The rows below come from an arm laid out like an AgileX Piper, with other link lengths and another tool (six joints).
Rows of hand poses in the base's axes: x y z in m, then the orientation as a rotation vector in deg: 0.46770, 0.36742, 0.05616, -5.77, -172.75, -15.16; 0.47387, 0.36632, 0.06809, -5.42, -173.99, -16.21; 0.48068, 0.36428, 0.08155, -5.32, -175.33, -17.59; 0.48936, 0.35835, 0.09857, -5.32, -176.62, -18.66; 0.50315, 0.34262, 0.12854, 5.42, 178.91, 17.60; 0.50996, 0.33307, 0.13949, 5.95, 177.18, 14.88; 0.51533, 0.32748, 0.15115, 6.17, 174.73, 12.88; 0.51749, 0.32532, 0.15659, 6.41, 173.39, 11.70; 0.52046, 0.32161, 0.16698, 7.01, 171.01, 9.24; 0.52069, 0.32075, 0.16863, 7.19, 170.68, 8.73; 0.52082, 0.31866, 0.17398, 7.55, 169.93, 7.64; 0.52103, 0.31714, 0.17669, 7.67, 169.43, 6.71; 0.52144, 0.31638, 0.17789, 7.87, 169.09, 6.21; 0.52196, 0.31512, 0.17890, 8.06, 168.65, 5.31; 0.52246, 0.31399, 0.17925, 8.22, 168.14, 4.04
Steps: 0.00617, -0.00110, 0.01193, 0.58, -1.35, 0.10; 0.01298, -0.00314, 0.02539, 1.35, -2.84, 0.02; 0.02166, -0.00907, 0.04241, 1.91, -4.24, -0.11; 0.03545, -0.02480, 0.07238, 1.00, -6.67, -0.30; 0.04226, -0.03435, 0.08333, -0.72, -8.54, -0.75; 0.04763, -0.03994, 0.09499, -1.98, -11.06, -1.10; 0.04979, -0.04210, 0.10043, -2.75, -12.43, -1.37; 0.05276, -0.04581, 0.11082, -4.39, -14.83, -1.96; 0.05299, -0.04667, 0.11247, -4.73, -15.16, -2.11; 0.05312, -0.04876, 0.11782, -5.48, -15.90, -2.40; 0.05333, -0.05028, 0.12053, -6.11, -16.40, -2.50; 0.05374, -0.05104, 0.12173, -6.46, -16.73, -2.66; 0.05426, -0.05230, 0.12274, -7.08, -17.16, -2.81; 0.05476, -0.05343, 0.12309, -7.95, -17.66, -2.93
